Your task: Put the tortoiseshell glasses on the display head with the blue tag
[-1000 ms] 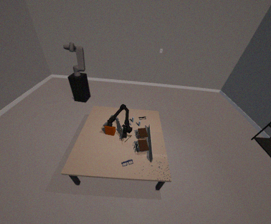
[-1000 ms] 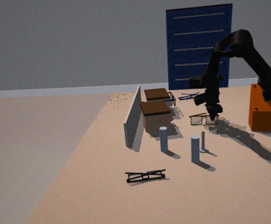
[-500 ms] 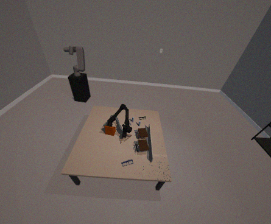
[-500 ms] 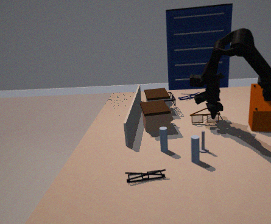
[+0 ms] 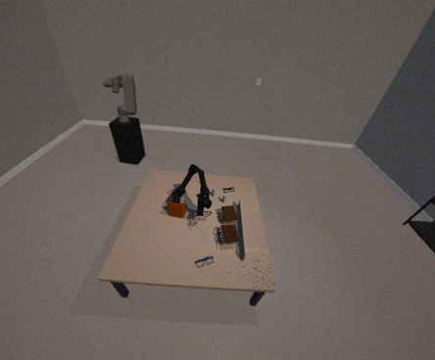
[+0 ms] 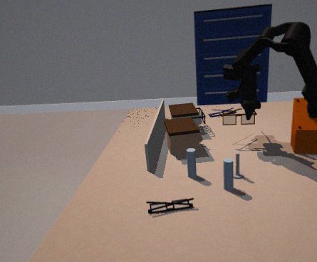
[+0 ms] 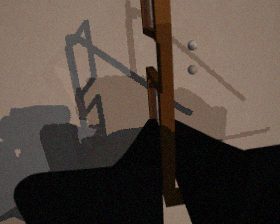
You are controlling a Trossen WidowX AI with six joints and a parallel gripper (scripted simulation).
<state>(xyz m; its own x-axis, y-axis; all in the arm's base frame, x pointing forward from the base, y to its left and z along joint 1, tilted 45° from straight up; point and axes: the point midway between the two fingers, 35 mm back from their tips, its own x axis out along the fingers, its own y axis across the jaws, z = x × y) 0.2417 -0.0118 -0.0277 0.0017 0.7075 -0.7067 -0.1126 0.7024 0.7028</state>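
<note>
Right now the thin post is 40 mm ahead of my gripper tip, 270 mm to the left of it and 80 mm below it. Also, from my gripper tip: grey upright panel 390 mm ahead, 40 mm to the right, 50 mm below; brown-topped display head 240 mm ahead, 50 mm to the left, 50 mm below.
</note>
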